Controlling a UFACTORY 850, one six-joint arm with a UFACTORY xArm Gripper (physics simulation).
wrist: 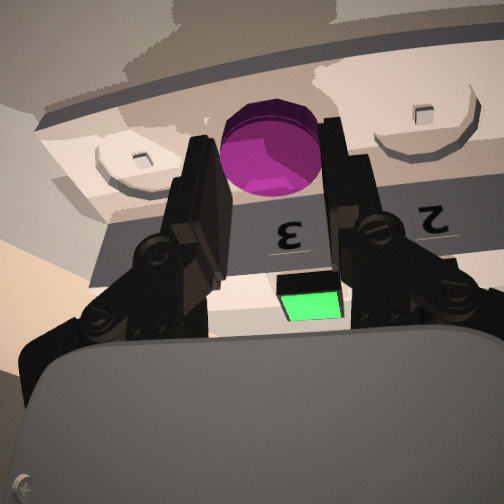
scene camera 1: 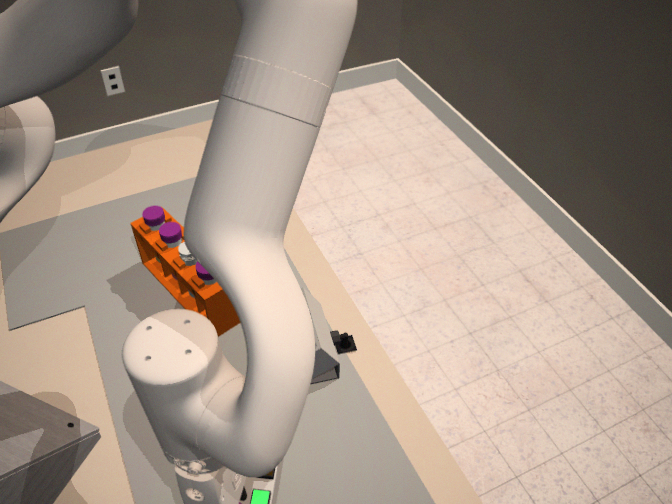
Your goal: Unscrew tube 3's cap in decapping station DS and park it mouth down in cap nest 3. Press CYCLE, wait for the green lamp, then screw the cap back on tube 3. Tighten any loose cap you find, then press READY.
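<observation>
In the wrist view my gripper [wrist: 270,150] is shut on the purple cap [wrist: 270,147], with one black finger pressed against each side. The cap is over the nest labelled 3 [wrist: 289,236] on the pale nest block and hides that nest. I cannot tell whether it rests in the nest or is held just above it. A green lamp [wrist: 310,305] is lit below the label, and it also shows in the scene view [scene camera 1: 261,496]. The orange station [scene camera 1: 181,265] holds tubes with purple caps [scene camera 1: 153,215]. One tube [scene camera 1: 186,250] stands open. The arm hides my gripper in the scene view.
Empty nests with square pegs lie left [wrist: 142,161] and right [wrist: 424,115] of the cap; the right one is labelled 2 [wrist: 432,218]. A small black fixture [scene camera 1: 343,341] and a grey wedge [scene camera 1: 324,367] sit near the station. A grey box [scene camera 1: 37,439] stands at the lower left.
</observation>
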